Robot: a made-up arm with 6 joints.
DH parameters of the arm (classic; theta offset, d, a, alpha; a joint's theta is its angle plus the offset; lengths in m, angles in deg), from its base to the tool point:
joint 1: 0 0.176 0 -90
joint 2: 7.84 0 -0.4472 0
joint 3: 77.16 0 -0.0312 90
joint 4: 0 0.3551 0 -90
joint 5: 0 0 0.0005 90
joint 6: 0 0.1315 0 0
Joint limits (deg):
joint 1: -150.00..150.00
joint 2: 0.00..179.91
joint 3: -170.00..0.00
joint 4: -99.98..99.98
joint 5: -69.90..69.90
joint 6: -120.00..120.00
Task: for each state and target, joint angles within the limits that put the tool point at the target. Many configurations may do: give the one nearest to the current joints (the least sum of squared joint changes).
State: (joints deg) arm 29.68 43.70 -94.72 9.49 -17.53 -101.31
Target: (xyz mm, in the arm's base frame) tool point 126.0 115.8 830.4
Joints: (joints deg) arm 43.66 50.76 -73.30 7.70 -10.72 -101.31
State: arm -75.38 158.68 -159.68 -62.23 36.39 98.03
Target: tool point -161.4 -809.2 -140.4
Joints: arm -96.27 179.91 -142.07 -60.45 38.85 98.03
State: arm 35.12 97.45 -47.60 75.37 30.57 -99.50
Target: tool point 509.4 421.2 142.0
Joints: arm 35.11 128.95 -75.81 78.84 23.37 -99.50
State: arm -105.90 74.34 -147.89 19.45 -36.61 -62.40
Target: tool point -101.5 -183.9 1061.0
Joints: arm -110.59 87.05 -137.95 22.12 -38.01 -62.40
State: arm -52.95 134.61 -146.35 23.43 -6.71 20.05
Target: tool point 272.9 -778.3 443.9
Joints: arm -70.69 131.22 -119.66 23.41 0.01 20.05
